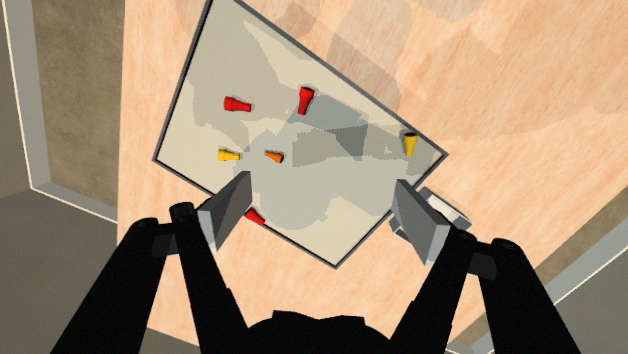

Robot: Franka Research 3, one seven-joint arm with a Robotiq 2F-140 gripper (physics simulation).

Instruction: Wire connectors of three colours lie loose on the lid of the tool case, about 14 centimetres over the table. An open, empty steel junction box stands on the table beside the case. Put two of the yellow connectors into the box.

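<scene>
My gripper (321,190) is open and empty, its fingers spread wide above the near part of the tool case lid (325,250). One yellow connector (228,155) lies on the lid towards the left, beyond the left finger. Another yellow connector (410,144) lies near the lid's right corner, beyond the right finger. The steel junction box (462,220) stands on the table beside the case at the right; the right finger hides much of it, so its inside hardly shows.
A small orange connector (274,156) lies right of the left yellow one. Red connectors (237,104) (305,101) lie farther up the lid. Another red connector (255,216) lies at the lid's near left edge, beside the left finger. The wooden table (550,90) surrounds the case.
</scene>
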